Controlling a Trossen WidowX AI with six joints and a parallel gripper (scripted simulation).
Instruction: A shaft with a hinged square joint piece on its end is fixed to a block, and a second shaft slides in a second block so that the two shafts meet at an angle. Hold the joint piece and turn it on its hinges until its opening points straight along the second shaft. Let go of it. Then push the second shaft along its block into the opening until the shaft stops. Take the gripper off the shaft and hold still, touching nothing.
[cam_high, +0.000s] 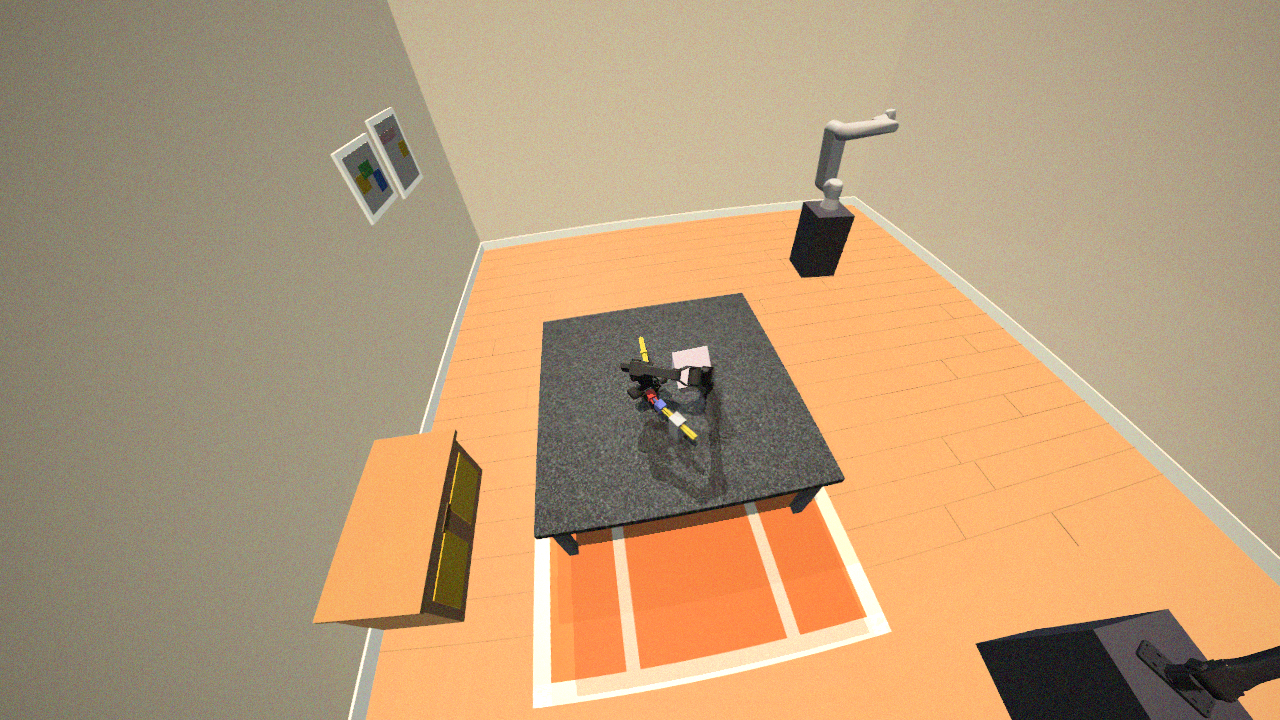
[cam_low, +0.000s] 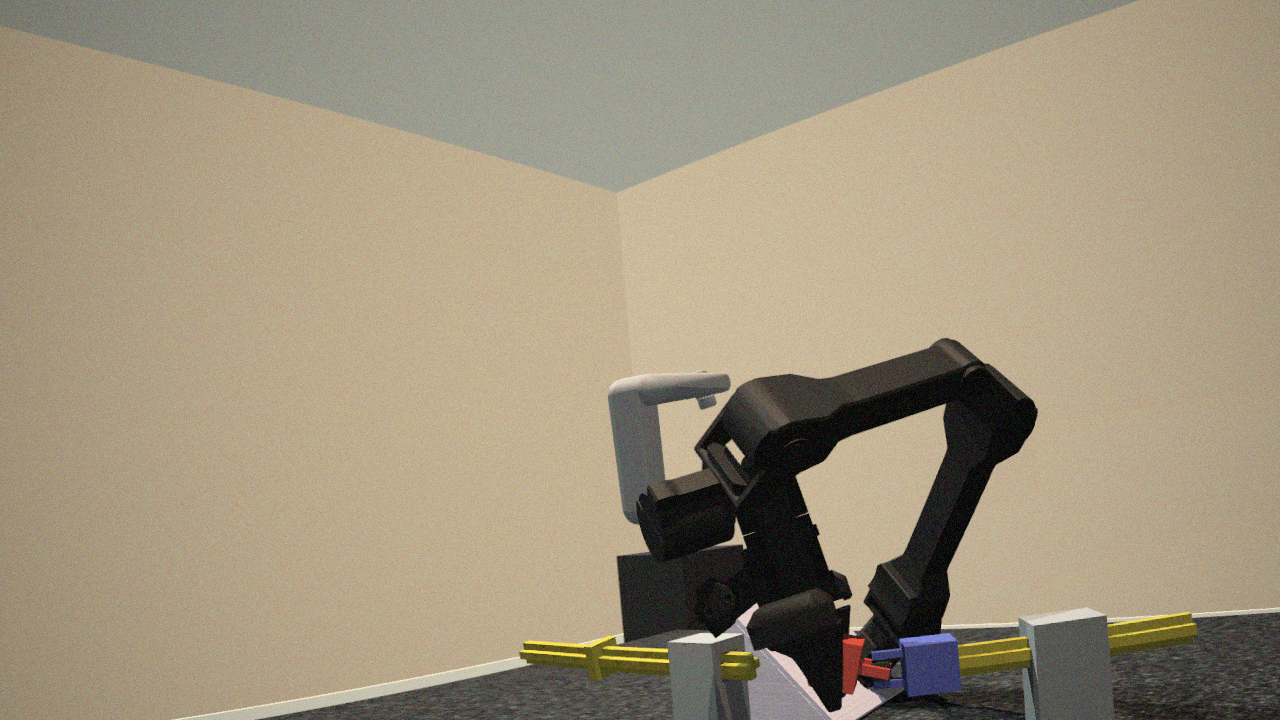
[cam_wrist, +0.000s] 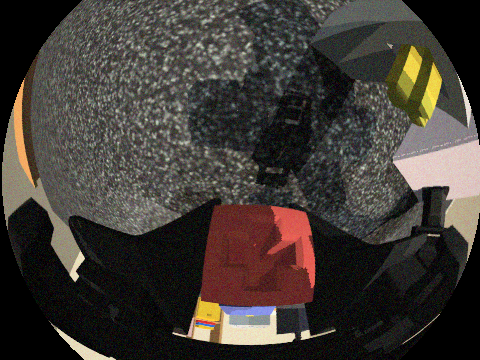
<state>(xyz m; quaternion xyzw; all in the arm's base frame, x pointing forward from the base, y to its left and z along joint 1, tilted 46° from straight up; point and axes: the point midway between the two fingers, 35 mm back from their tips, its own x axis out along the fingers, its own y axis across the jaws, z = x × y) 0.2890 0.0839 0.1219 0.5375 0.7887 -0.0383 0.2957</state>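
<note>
My gripper tip is now 10 mm to the right of the red square joint piece and 30 mm below it.
</note>
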